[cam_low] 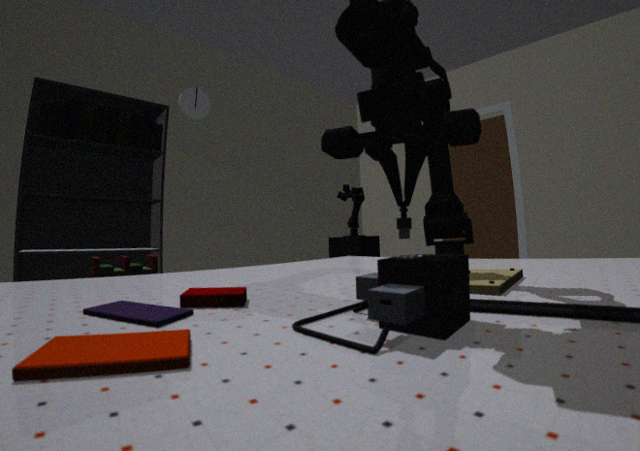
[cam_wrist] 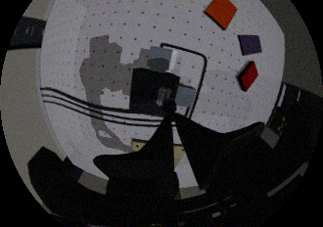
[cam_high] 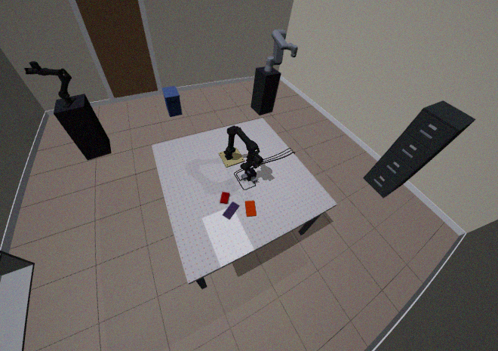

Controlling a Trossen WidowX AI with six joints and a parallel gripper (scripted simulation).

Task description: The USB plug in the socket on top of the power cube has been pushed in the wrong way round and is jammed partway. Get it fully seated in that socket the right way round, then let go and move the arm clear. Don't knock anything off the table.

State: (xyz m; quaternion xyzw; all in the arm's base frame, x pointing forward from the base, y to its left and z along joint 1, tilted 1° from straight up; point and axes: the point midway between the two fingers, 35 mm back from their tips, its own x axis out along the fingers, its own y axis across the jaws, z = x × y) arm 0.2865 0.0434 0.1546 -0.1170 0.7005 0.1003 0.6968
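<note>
The USB plug is 2 cm below my gripper tip. From my gripper tip the other things lie so: red block: 9 cm ahead, 28 cm to the right, 13 cm below; then orange tile: 27 cm ahead, 14 cm to the right, 13 cm below; then purple tile: 21 cm ahead, 28 cm to the right, 13 cm below.
</note>
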